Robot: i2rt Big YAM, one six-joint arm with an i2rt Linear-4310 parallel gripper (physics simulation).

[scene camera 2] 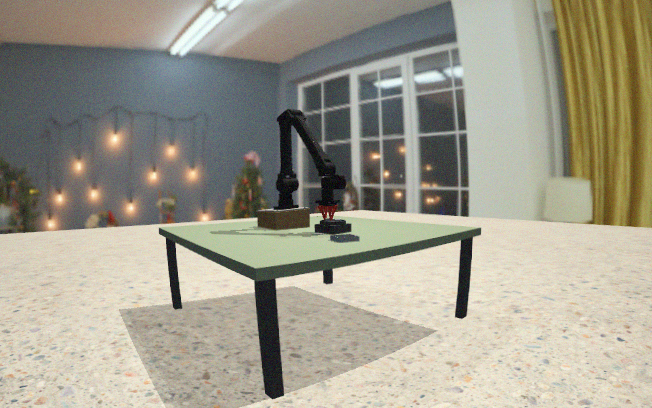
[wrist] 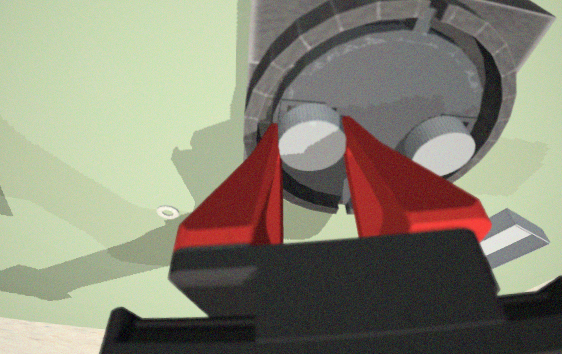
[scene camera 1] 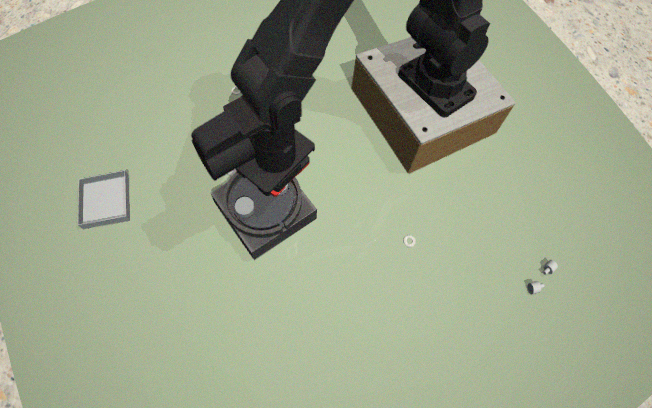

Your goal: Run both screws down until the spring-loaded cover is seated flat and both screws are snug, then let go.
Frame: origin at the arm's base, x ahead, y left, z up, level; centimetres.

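Seen in the pictures: gripper, between the fingertips: (scene camera 2: 328, 220) (wrist: 310, 130) (scene camera 1: 279, 186); arm's base, origin of its link: (scene camera 2: 286, 208) (scene camera 1: 436, 85).
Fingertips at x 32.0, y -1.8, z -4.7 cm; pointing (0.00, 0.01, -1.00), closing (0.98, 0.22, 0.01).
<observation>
Offsets run from my fingertips to a thing's top centre. "spot": to the spot under its first point. Level surfaces: height alone.
The round grey cover @[dx +3.2, dy -0.1, dz -0.1 cm] (scene camera 1: 265, 215) (wrist: 390, 75) lies inside the ring wall of the dark square base @[dx +3.2, dy -0.1, dz +0.2 cm] (scene camera 1: 250, 244) (scene camera 2: 341, 228) (wrist: 270, 30). Two screws with pale round heads stand up from the cover. My gripper (scene camera 1: 280, 190) (scene camera 2: 328, 217) (wrist: 310, 130) points down over the base and is shut on one screw @[dx +0.0, dy +0.0, dz +1.1 cm] (wrist: 312, 145), a red fingertip on each side of its head. The other screw @[dx +6.4, dy -0.1, dz +1.0 cm] (scene camera 1: 244, 205) (wrist: 446, 152) stands free beside the right finger in the wrist view. The screws' threads and the gap under the cover are hidden.
A shallow grey tray @[dx +25.5, dy -18.5, dz -3.4 cm] (scene camera 1: 127, 197) (scene camera 2: 345, 239) (wrist: 505, 219) lies near the base. A white ring @[dx -13.0, dy +18.8, dz -5.2 cm] (scene camera 1: 405, 241) lies on the green table @[dz -5.4 cm] (scene camera 1: 350, 325). Two small knobbed parts @[spot: dx -29.1, dy +37.9, dz -3.4 cm] (scene camera 1: 550, 267) @[spot: dx -24.2, dy +38.5, dz -3.4 cm] (scene camera 1: 535, 287) lie farther right. The arm stands on a wooden box (scene camera 1: 390, 110) (scene camera 2: 283, 219).
</observation>
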